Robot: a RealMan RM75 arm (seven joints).
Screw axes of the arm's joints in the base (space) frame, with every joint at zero. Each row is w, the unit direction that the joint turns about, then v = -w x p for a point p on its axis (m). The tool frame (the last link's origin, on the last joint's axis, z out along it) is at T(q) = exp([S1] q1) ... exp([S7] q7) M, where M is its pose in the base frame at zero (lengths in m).
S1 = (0, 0, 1, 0, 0, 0)
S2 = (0, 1, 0, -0.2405, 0, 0)
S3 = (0, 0, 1, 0, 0, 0)
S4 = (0, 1, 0, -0.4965, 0, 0)
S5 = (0, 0, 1, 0, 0, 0)
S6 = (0, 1, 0, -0.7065, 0, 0)
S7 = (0, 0, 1, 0, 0, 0)
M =
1 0 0 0
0 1 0 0
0 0 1 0.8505
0 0 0 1
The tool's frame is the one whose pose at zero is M.
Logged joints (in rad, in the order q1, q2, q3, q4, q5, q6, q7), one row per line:
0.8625, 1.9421, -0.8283, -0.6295, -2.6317, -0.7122, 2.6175
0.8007, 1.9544, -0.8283, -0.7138, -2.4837, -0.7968, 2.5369
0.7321, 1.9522, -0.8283, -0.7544, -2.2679, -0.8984, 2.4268
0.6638, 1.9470, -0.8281, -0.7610, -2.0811, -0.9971, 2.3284
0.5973, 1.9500, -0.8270, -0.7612, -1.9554, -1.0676, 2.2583
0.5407, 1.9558, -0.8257, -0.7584, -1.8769, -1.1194, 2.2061
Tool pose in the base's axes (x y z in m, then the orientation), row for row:
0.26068, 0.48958, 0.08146, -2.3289, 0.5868, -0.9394
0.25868, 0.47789, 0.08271, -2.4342, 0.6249, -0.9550
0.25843, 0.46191, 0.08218, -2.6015, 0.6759, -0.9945
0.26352, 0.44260, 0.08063, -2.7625, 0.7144, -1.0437
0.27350, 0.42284, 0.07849, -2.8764, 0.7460, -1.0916
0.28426, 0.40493, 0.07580, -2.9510, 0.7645, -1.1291
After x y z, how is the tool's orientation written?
As angles about the fixed x, y, z axes (roll, pitch, yaw), in radians.
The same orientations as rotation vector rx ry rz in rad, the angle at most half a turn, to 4 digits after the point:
-1.8046, 1.2319, 0.1617
-1.8601, 1.2622, 0.2616
-1.9387, 1.3100, 0.4118
-2.0060, 1.3528, 0.5500
-2.0352, 1.3863, 0.6522
-2.0483, 1.4102, 0.7169

